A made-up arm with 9 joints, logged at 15 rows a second.
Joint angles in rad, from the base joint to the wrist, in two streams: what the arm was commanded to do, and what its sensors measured. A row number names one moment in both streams.
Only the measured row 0 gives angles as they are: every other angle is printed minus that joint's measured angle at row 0.
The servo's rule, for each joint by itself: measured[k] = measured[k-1] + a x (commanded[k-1-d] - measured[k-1]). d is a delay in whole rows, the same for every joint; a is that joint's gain. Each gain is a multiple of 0.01, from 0.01 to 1. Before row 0 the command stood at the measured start. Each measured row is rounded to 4 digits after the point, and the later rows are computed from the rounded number. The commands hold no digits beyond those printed.
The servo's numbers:
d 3
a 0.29 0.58 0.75 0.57 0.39 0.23 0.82 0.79 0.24
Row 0, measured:
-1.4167 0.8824 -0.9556 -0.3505 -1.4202 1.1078 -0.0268 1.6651 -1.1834
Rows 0 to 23, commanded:
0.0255 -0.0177 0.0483 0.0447 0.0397 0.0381 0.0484 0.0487 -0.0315
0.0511 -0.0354 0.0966 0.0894 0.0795 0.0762 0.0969 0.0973 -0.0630
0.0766 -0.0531 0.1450 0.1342 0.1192 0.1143 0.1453 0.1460 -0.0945
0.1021 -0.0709 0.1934 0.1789 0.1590 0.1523 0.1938 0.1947 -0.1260
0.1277 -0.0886 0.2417 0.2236 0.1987 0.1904 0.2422 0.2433 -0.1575
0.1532 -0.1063 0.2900 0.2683 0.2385 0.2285 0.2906 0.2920 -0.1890
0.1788 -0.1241 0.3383 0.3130 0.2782 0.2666 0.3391 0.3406 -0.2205
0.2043 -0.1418 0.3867 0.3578 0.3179 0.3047 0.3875 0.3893 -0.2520
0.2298 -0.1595 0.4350 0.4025 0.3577 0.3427 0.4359 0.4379 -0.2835
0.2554 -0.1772 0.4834 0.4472 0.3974 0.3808 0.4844 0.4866 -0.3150
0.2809 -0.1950 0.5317 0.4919 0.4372 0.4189 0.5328 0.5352 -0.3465
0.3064 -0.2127 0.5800 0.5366 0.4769 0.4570 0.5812 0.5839 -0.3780
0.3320 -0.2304 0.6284 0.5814 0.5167 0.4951 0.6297 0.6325 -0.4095
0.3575 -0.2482 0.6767 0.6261 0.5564 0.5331 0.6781 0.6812 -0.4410
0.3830 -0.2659 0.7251 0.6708 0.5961 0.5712 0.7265 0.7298 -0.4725
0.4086 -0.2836 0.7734 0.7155 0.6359 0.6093 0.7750 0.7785 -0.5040
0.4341 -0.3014 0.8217 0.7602 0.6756 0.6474 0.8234 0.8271 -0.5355
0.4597 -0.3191 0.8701 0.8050 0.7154 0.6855 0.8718 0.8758 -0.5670
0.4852 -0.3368 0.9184 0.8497 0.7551 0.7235 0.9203 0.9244 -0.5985
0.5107 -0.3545 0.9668 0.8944 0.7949 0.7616 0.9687 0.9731 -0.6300
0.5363 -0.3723 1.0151 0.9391 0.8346 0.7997 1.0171 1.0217 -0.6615
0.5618 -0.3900 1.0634 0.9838 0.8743 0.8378 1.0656 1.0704 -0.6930
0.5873 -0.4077 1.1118 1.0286 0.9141 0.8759 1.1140 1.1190 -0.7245
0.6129 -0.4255 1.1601 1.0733 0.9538 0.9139 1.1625 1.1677 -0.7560
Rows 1 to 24, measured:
0.0000 0.0000 0.0000 0.0000 0.0000 0.0000 0.0000 0.0000 0.0000
0.0000 0.0000 0.0000 0.0000 0.0000 0.0000 0.0000 0.0000 0.0000
0.0000 0.0000 0.0000 0.0000 0.0000 0.0000 0.0000 0.0000 0.0000
0.0074 -0.0103 0.0362 0.0255 0.0155 0.0088 0.0397 0.0385 -0.0076
0.0201 -0.0249 0.0815 0.0619 0.0405 0.0243 0.0866 0.0850 -0.0209
0.0365 -0.0413 0.1291 0.1031 0.0712 0.0450 0.1347 0.1332 -0.0386
0.0555 -0.0585 0.1773 0.1463 0.1054 0.0697 0.1832 0.1818 -0.0596
0.0764 -0.0760 0.2256 0.1904 0.1418 0.0975 0.2316 0.2304 -0.0831
0.0987 -0.0936 0.2739 0.2348 0.1795 0.1276 0.2800 0.2791 -0.1085
0.1219 -0.1113 0.3222 0.2794 0.2180 0.1596 0.3285 0.3277 -0.1354
0.1458 -0.1290 0.3706 0.3241 0.2570 0.1930 0.3769 0.3764 -0.1634
0.1702 -0.1467 0.4189 0.3688 0.2963 0.2274 0.4253 0.4250 -0.1922
0.1949 -0.1644 0.4673 0.4135 0.3357 0.2627 0.4738 0.4737 -0.2217
0.2198 -0.1821 0.5156 0.4582 0.3753 0.2986 0.5222 0.5223 -0.2517
0.2449 -0.1998 0.5639 0.5029 0.4149 0.3350 0.5706 0.5710 -0.2820
0.2702 -0.2175 0.6123 0.5476 0.4546 0.3718 0.6191 0.6196 -0.3126
0.2955 -0.2353 0.6606 0.5923 0.4943 0.4089 0.6675 0.6683 -0.3434
0.3209 -0.2530 0.7090 0.6370 0.5340 0.4462 0.7159 0.7169 -0.3744
0.3463 -0.2707 0.7573 0.6817 0.5737 0.4837 0.7644 0.7656 -0.4055
0.3718 -0.2885 0.8056 0.7264 0.6134 0.5214 0.8128 0.8142 -0.4367
0.3973 -0.3062 0.8540 0.7712 0.6532 0.5591 0.8612 0.8629 -0.4680
0.4228 -0.3239 0.9023 0.8159 0.6929 0.5969 0.9097 0.9115 -0.4993
0.4483 -0.3416 0.9507 0.8606 0.7327 0.6348 0.9581 0.9602 -0.5307
0.4738 -0.3594 0.9990 0.9053 0.7724 0.6727 1.0065 1.0088 -0.5621

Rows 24 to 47, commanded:
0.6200 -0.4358 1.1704 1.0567 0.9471 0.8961 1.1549 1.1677 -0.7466
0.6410 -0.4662 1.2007 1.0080 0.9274 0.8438 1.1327 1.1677 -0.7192
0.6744 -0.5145 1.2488 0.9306 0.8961 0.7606 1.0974 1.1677 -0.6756
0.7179 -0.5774 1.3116 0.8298 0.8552 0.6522 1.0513 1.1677 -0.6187
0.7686 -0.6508 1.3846 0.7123 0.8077 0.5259 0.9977 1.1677 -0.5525
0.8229 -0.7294 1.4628 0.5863 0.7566 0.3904 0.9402 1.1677 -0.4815
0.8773 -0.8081 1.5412 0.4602 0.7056 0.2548 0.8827 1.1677 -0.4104
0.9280 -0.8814 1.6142 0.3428 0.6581 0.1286 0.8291 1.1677 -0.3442
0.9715 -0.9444 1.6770 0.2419 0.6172 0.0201 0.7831 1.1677 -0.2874
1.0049 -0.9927 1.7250 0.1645 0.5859 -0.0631 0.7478 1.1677 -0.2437
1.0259 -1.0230 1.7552 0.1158 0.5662 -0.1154 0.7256 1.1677 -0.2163
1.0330 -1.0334 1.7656 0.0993 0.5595 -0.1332 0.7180 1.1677 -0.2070
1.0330 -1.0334 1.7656 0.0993 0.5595 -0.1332 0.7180 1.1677 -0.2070
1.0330 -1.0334 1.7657 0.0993 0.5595 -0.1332 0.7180 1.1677 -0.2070
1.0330 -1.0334 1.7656 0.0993 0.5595 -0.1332 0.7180 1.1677 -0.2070
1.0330 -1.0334 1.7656 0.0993 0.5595 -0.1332 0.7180 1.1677 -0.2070
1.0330 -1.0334 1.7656 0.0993 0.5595 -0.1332 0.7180 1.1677 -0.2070
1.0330 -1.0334 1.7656 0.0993 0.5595 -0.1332 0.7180 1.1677 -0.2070
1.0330 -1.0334 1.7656 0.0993 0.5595 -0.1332 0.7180 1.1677 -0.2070
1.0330 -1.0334 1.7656 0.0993 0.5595 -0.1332 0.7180 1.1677 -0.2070
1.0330 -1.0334 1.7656 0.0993 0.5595 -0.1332 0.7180 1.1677 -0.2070
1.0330 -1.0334 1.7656 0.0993 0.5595 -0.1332 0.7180 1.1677 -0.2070
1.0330 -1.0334 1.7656 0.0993 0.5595 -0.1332 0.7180 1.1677 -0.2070
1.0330 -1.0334 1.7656 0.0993 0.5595 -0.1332 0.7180 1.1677 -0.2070
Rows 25 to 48, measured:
0.4993 -0.3771 1.0473 0.9500 0.8121 0.7107 1.0550 1.0575 -0.5935
0.5248 -0.3948 1.0957 0.9948 0.8519 0.7487 1.1034 1.1061 -0.6249
0.5503 -0.4126 1.1440 1.0395 0.8916 0.7867 1.1519 1.1548 -0.6564
0.5705 -0.4261 1.1638 1.0493 0.9132 0.8119 1.1544 1.1650 -0.6780
0.5909 -0.4494 1.1915 1.0258 0.9187 0.8192 1.1366 1.1671 -0.6879
0.6151 -0.4872 1.2345 0.9715 0.9099 0.8057 1.1045 1.1676 -0.6849
0.6449 -0.5395 1.2923 0.8907 0.8886 0.7704 1.0609 1.1677 -0.6690
0.6808 -0.6041 1.3615 0.7890 0.8570 0.7142 1.0091 1.1677 -0.6410
0.7220 -0.6768 1.4375 0.6735 0.8178 0.6397 0.9526 1.1677 -0.6027
0.7670 -0.7530 1.5153 0.5519 0.7740 0.5512 0.8953 1.1677 -0.5565
0.8137 -0.8275 1.5895 0.4327 0.7288 0.4540 0.8410 1.1677 -0.5055
0.8595 -0.8953 1.6551 0.3239 0.6853 0.3542 0.7935 1.1677 -0.4532
0.9017 -0.9518 1.7075 0.2330 0.6465 0.2582 0.7560 1.1677 -0.4029
0.9377 -0.9931 1.7433 0.1662 0.6152 0.1723 0.7311 1.1677 -0.3581
0.9653 -1.0165 1.7600 0.1281 0.5935 0.1020 0.7204 1.1677 -0.3218
0.9849 -1.0263 1.7642 0.1117 0.5802 0.0479 0.7184 1.1677 -0.2942
0.9988 -1.0304 1.7653 0.1046 0.5721 0.0062 0.7181 1.1677 -0.2733
1.0087 -1.0321 1.7655 0.1016 0.5672 -0.0259 0.7180 1.1677 -0.2574
1.0157 -1.0329 1.7656 0.1003 0.5642 -0.0506 0.7180 1.1677 -0.2453
1.0207 -1.0332 1.7656 0.0997 0.5624 -0.0696 0.7180 1.1677 -0.2361
1.0243 -1.0333 1.7656 0.0995 0.5613 -0.0842 0.7180 1.1677 -0.2291
1.0268 -1.0334 1.7656 0.0994 0.5606 -0.0955 0.7180 1.1677 -0.2238
1.0286 -1.0334 1.7656 0.0993 0.5602 -0.1042 0.7180 1.1677 -0.2198
1.0299 -1.0334 1.7656 0.0993 0.5599 -0.1109 0.7180 1.1677 -0.2167

